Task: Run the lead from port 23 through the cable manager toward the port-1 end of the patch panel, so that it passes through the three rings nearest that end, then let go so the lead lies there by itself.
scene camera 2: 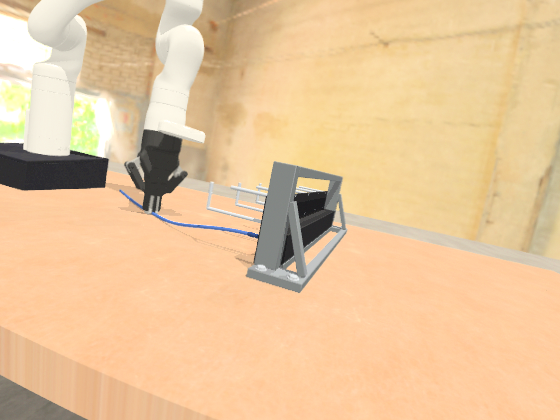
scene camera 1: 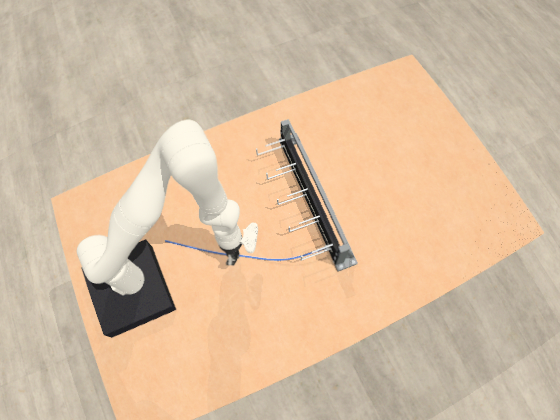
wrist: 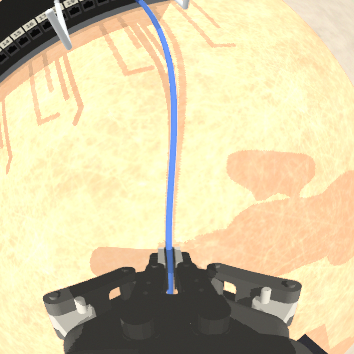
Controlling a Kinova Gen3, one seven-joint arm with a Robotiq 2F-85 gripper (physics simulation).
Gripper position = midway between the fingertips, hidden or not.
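My own gripper point(scene camera 2: 150, 213) is in sight, and the wrist view has the gripper point(wrist: 168, 256) too. I can also see a black patch panel point(scene camera 2: 313, 224).
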